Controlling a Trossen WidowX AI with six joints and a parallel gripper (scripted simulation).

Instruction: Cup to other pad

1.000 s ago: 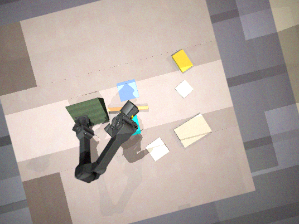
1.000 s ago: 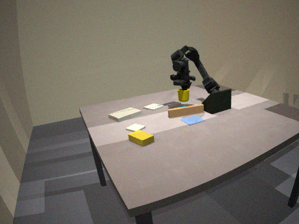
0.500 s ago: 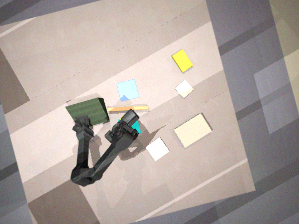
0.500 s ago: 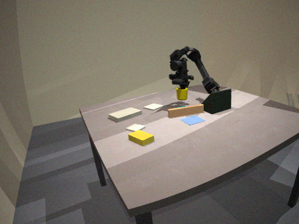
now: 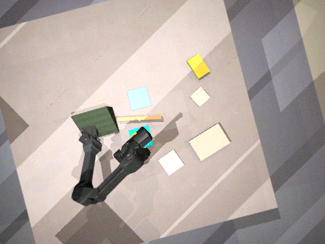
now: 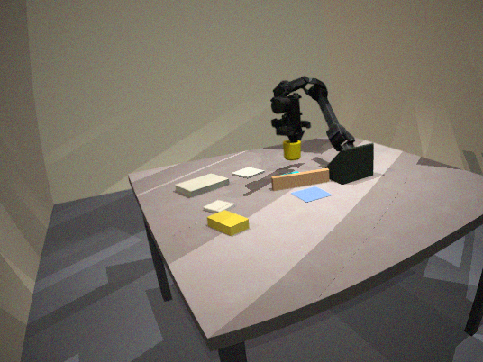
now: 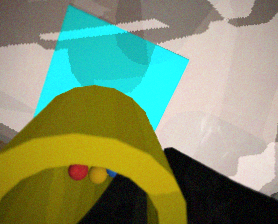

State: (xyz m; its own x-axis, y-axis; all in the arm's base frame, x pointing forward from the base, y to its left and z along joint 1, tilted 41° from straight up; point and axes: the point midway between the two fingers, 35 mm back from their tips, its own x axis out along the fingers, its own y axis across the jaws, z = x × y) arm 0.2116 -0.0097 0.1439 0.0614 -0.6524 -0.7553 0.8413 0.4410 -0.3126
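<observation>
My gripper tip is now 120 mm above the cyan pad, 20 mm short of it and 10 mm to the right of it. Also, from my gripper tip: orange marble 30 mm to the left, 20 mm below, 20 mm ahead; then red marble 30 mm to the left, 30 mm ahead, 20 mm below; then yellow cup 20 mm to the left, 20 mm ahead.
</observation>
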